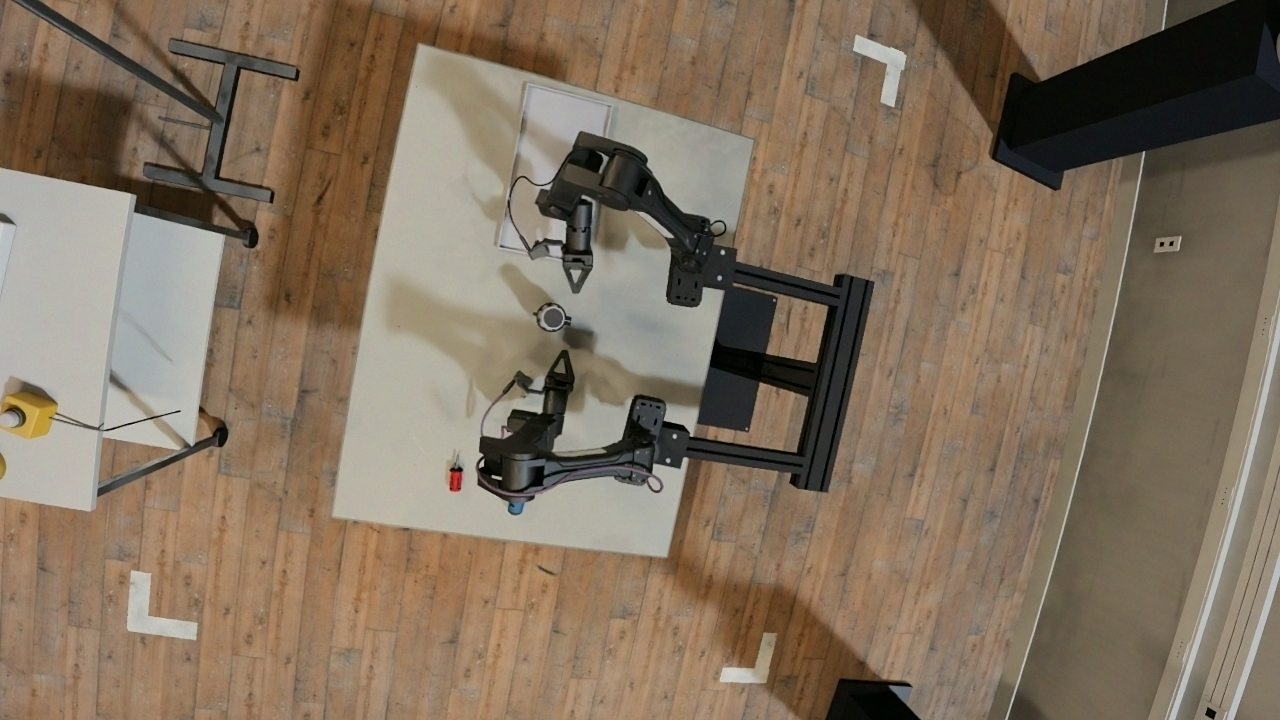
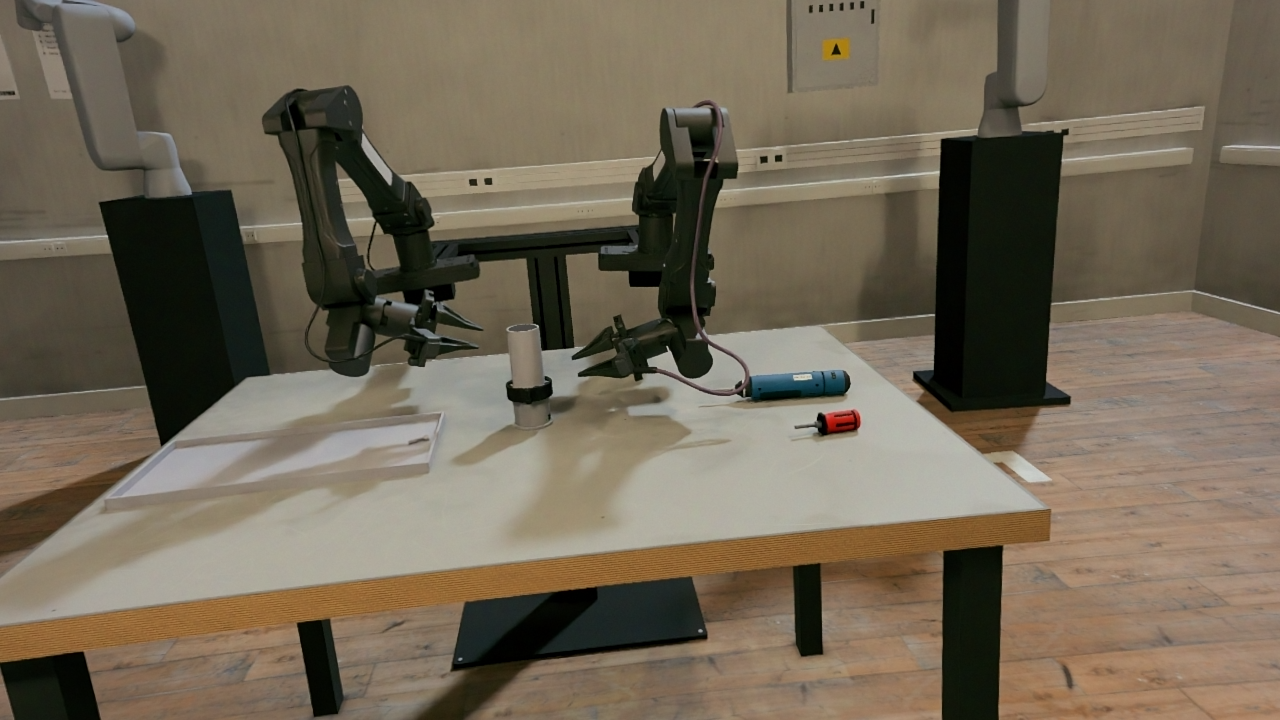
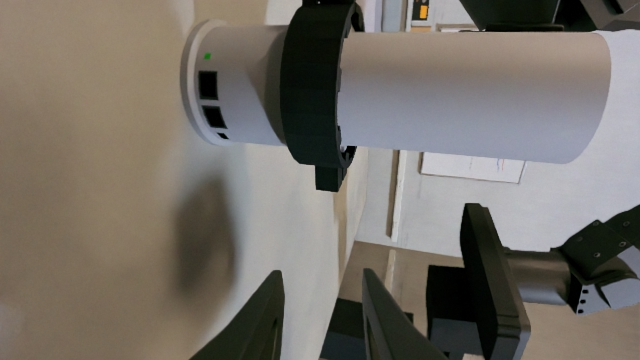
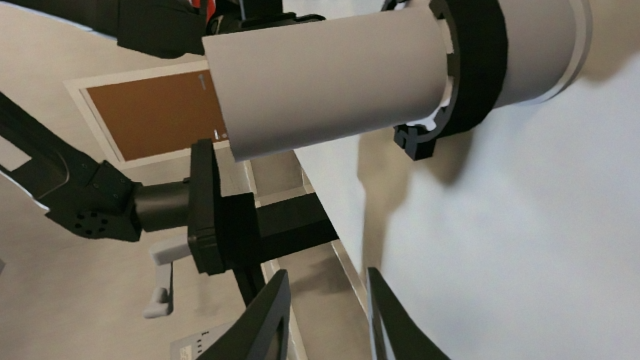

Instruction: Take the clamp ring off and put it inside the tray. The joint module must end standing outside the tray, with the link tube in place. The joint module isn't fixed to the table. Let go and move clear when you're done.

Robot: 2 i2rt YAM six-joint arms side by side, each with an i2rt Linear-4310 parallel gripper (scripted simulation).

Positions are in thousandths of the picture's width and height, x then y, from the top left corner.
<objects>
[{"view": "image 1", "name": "left gripper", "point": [441,488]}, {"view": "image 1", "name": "right gripper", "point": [450,405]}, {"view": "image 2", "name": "left gripper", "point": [449,509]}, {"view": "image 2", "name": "right gripper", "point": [375,470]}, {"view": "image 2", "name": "pale link tube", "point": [410,478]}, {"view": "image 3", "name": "left gripper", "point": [504,785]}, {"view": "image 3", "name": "pale link tube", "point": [830,268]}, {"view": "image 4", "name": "right gripper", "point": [512,782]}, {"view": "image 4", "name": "pale link tube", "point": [445,246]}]
</objects>
